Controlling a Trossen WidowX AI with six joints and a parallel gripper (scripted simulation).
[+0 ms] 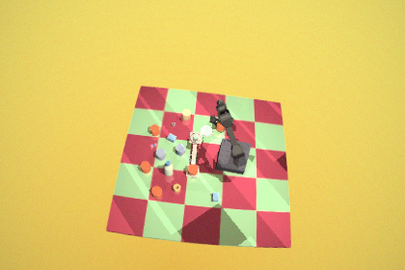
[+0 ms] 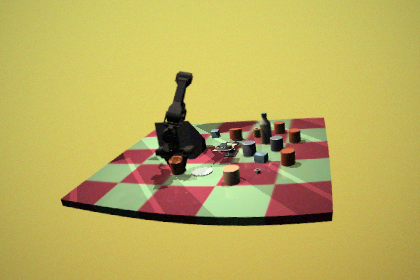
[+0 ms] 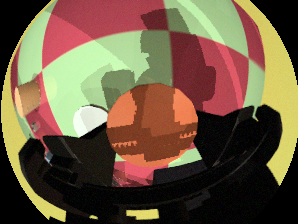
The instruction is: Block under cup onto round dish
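Right now the white round dish is 100 mm ahead of my gripper tip, 50 mm to the left of it and 40 mm below it. The rest, counted from my gripper tip: bottle (310 mm ahead, 460 mm to the left, 70 mm above); orange cup (20 mm to the right, 10 mm above); balance (160 mm ahead, 300 mm to the left).
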